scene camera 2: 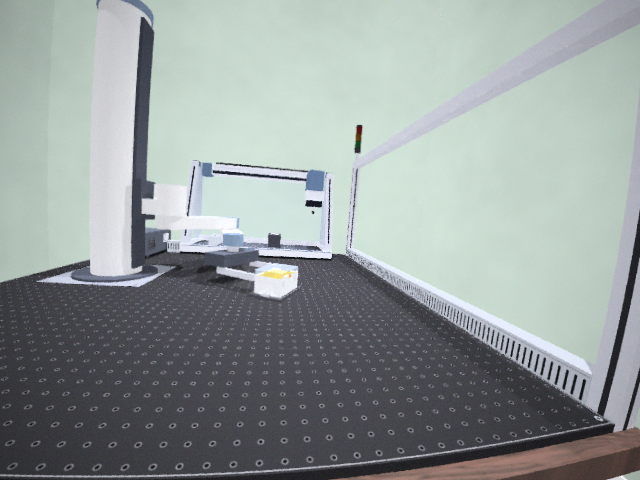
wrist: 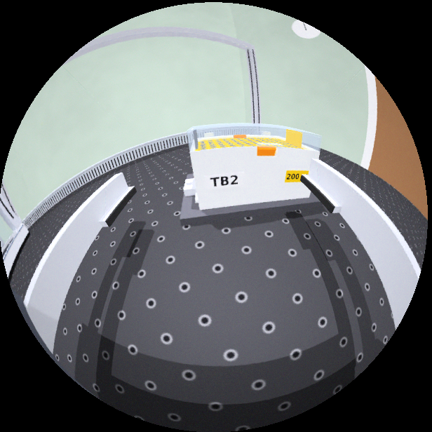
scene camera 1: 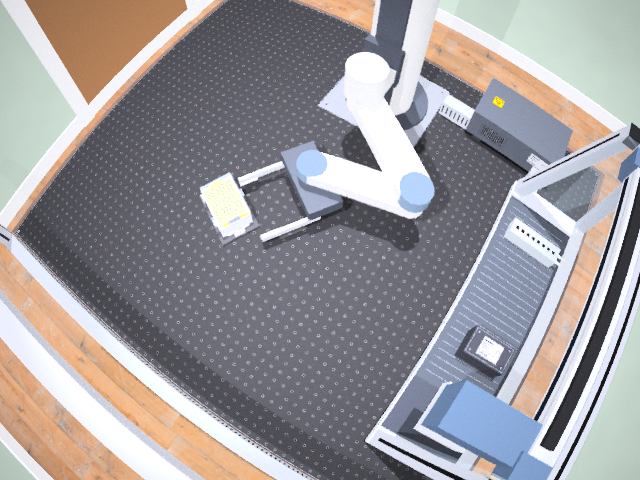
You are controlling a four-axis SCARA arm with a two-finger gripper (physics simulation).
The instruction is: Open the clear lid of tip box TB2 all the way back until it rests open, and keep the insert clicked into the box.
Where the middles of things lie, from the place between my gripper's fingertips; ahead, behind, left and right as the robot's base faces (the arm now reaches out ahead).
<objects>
Right now my hand is 6 cm to the left of the clear lid (scene camera 1: 225,201), 2 cm below it and 2 cm short of it. From my hand the other things lie so: framed deck (scene camera 1: 439,343) 66 cm to the left, 15 cm behind, 2 cm below; grey control box (scene camera 1: 530,130) 65 cm behind, 49 cm to the left, 1 cm above.
</objects>
